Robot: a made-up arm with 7 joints.
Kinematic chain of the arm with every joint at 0, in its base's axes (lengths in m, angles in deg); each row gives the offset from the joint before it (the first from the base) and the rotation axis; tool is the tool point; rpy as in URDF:
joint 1: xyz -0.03 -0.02 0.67 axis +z
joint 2: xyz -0.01 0 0.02 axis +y
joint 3: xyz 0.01 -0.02 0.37 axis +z
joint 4: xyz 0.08 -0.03 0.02 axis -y
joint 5: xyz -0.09 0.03 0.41 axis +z
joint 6: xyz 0.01 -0.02 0 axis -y
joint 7: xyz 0.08 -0.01 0 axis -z
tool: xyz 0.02 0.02 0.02 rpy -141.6 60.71 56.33
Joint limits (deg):
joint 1: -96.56..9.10
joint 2: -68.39..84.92
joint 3: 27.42..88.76
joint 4: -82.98..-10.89
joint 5: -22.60..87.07
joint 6: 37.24..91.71
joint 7: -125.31..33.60
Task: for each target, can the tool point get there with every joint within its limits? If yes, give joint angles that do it. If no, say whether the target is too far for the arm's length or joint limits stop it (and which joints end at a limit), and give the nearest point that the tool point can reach.
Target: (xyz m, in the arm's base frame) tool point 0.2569 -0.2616 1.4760
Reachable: yes | joints -64.12 17.28 64.64 -23.22 -1.96 68.43 -89.62
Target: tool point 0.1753 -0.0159 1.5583
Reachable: yes | joints -29.05 2.93 40.24 -20.39 34.34 70.84 -46.46
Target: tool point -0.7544 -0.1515 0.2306
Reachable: no: joint limits stop it (at a limit: joint 1, joint 2, joint 3, joint 4, joint 5, joint 6) | nearest point -0.8911 -0.0653 0.9509 | short by 0.738 m
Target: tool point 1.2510 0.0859 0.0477
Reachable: no: too far | nearest point 0.7962 0.0483 0.3664 | short by 0.557 m
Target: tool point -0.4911 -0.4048 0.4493
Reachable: no: joint limits stop it (at a limit: joint 1, joint 2, joint 3, joint 4, joint 5, joint 6, joint 7) | nearest point -0.1330 -0.8622 0.6456 | short by 0.613 m
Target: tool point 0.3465 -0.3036 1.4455
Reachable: yes | joints -49.58 23.78 47.04 -20.34 22.09 81.51 -47.15
